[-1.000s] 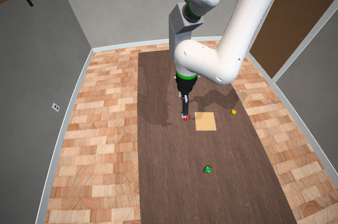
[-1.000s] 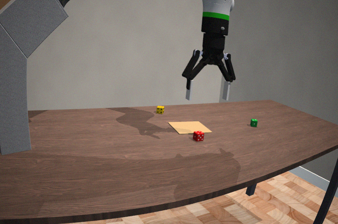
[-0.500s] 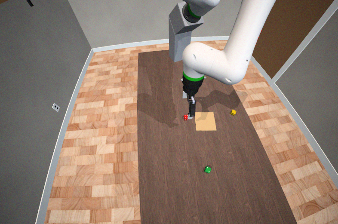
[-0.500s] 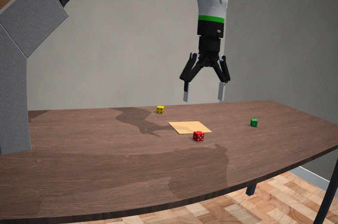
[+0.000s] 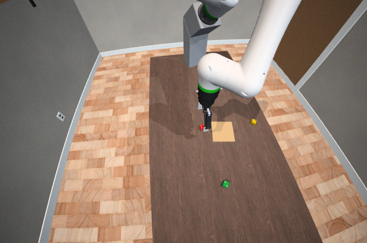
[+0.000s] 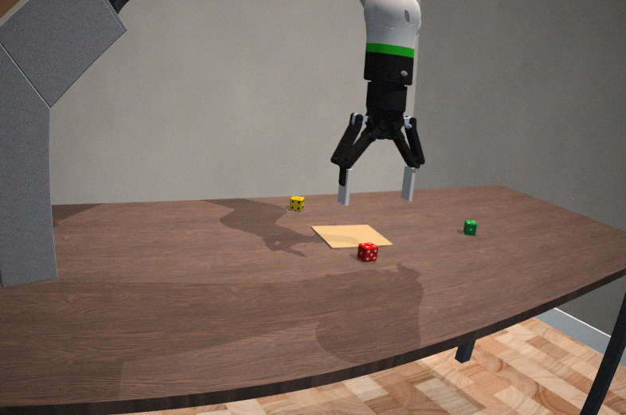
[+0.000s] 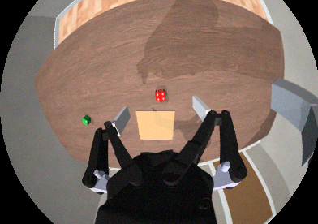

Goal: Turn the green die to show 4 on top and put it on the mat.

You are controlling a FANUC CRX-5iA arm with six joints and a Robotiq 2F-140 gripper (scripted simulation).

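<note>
Now: the green die 340 mm ahead of my hand, 120 mm below it and 110 mm to the left of it. Round my hand: tan mat (140 mm to the left, 130 mm below, 20 mm ahead); yellow die (360 mm to the left, 120 mm below, 30 mm behind); red die (120 mm below, 10 mm to the left).
</note>
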